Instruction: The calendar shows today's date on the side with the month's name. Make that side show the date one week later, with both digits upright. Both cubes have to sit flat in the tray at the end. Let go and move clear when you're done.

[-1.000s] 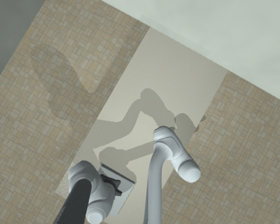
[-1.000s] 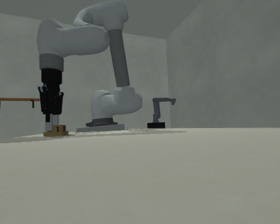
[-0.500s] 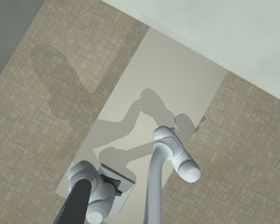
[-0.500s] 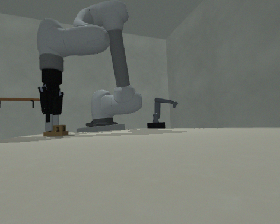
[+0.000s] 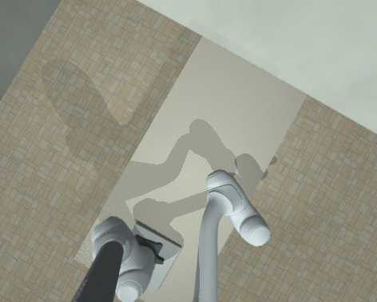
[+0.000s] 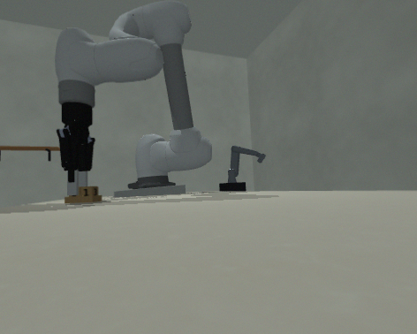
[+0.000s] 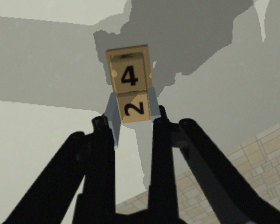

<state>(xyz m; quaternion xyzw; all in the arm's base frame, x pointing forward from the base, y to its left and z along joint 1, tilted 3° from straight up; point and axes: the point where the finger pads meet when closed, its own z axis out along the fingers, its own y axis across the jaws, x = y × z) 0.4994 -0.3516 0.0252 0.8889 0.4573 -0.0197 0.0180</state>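
My hand is 30 mm above the wooden cube. The rest, counted from my hand: tray (40 mm below, 10 mm to the left, 10 mm ahead).
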